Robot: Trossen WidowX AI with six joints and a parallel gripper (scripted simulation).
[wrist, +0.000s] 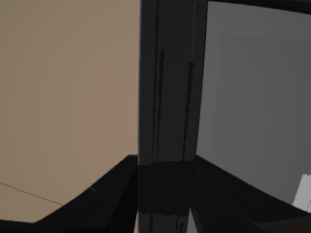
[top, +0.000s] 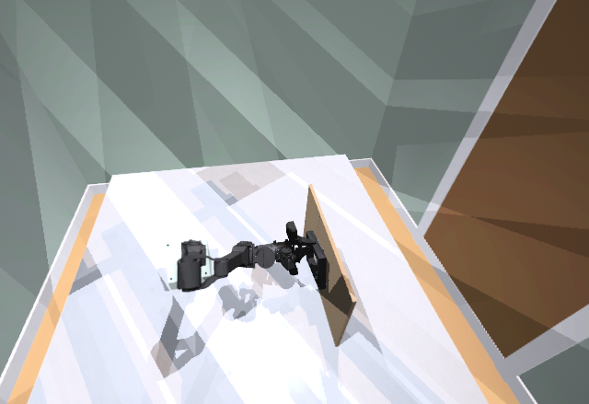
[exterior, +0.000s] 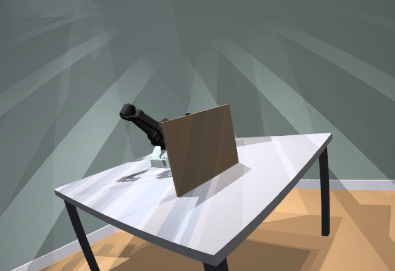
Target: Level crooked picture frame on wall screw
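The dark picture frame is 20 mm to the right of my gripper tip and 50 mm below it. Also, from my gripper tip: brown wall board 20 mm ahead, 30 mm to the right, 60 mm below.
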